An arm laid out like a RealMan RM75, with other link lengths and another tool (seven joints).
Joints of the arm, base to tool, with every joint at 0 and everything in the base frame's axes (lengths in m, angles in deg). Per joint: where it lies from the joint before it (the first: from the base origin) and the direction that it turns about. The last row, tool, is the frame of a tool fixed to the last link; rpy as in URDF.
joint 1: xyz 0 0 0.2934 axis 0 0 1
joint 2: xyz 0 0 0 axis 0 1 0
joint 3: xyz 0 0 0.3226 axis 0 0 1
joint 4: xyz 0 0 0 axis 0 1 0
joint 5: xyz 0 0 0.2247 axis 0 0 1
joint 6: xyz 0 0 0 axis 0 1 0
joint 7: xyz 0 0 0.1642 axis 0 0 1
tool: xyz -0.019 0.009 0.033 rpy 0 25.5 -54.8
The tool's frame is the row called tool.
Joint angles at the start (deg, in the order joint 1, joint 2, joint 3, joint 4, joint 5, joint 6, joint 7): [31.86 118.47 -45.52 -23.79 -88.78 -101.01 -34.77]
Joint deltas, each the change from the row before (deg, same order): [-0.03 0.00 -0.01 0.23 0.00 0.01 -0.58]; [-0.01 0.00 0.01 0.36 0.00 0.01 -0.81]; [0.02 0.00 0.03 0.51 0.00 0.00 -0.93]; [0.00 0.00 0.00 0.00 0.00 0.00 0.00]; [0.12 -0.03 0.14 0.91 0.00 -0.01 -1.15]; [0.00 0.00 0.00 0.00 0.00 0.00 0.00]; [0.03 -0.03 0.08 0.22 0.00 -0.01 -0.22]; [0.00 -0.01 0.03 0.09 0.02 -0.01 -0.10]
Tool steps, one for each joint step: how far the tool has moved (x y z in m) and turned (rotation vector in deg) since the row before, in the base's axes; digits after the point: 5 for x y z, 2 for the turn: [0.00057 -0.00044 -0.00070 0.30 -0.08 0.15]; [0.00063 -0.00052 -0.00100 0.40 -0.08 0.21]; [0.00061 -0.00064 -0.00130 0.41 -0.03 0.21]; [0.00000 0.00000 0.00000 0.00 0.00 0.00]; [0.00058 -0.00065 -0.00175 0.41 0.10 0.13]; [0.00000 0.00000 0.00000 0.00 0.00 0.00]; [0.00023 -0.00002 -0.00013 0.10 0.05 -0.02]; [0.00012 -0.00005 -0.00002 0.06 0.03 -0.01]
